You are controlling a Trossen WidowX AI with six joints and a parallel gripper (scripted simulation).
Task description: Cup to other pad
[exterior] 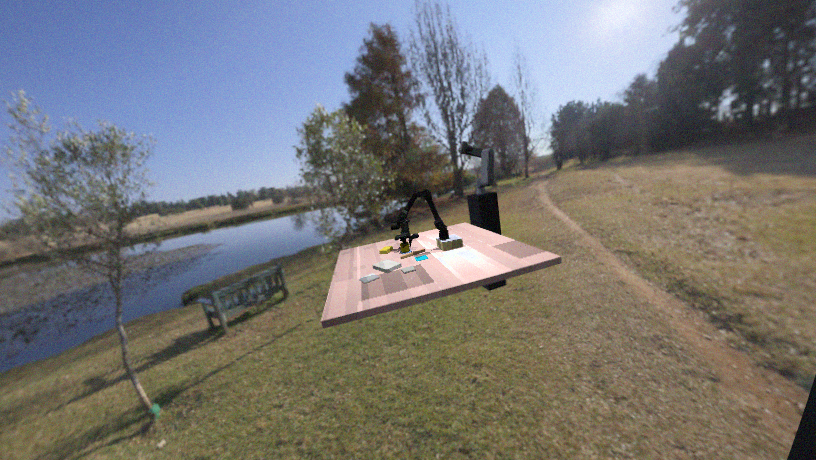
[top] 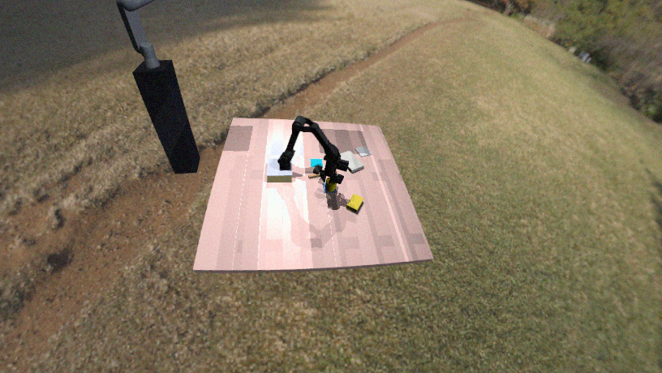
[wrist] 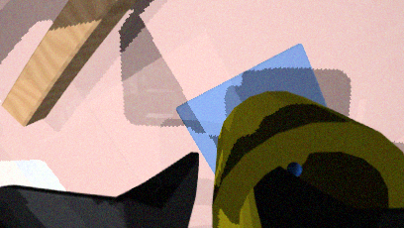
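Now: the yellow cup 20 mm to the right of my gripper tip and 20 mm ahead of it. Round my gripper tip: blue pad 40 mm below, 20 mm ahead, 10 mm to the right; wooden stick 110 mm to the left, 30 mm below; yellow block 160 mm to the right, 150 mm ahead, 20 mm below.
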